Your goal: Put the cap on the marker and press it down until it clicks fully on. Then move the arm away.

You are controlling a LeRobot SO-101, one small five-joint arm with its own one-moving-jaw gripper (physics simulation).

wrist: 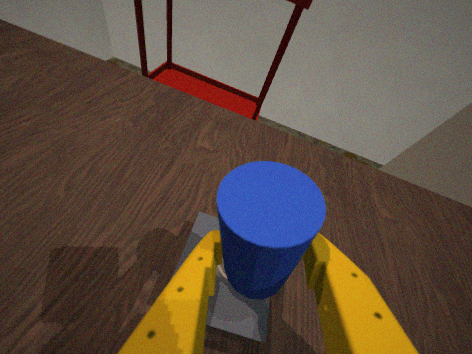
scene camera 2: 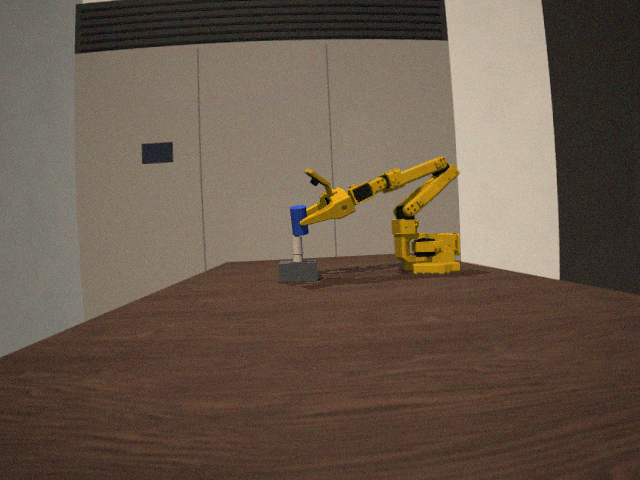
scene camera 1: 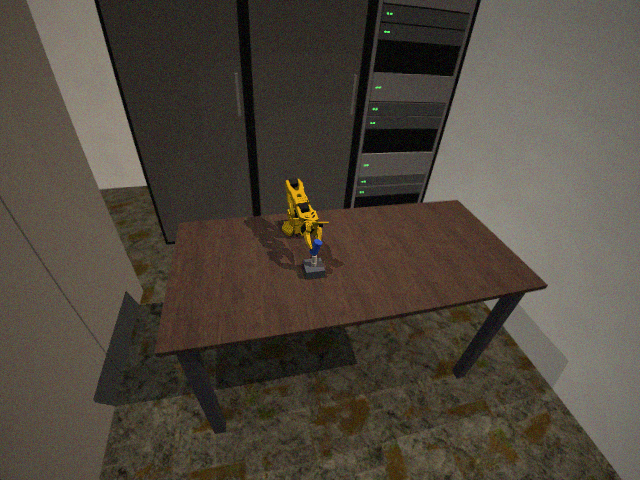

Labels:
A blue cap (wrist: 269,213) is 5 cm from the lens. A grey block (wrist: 229,311): 14 cm from the lens. The marked spots on the grey block and the blue cap are 10 cm apart.

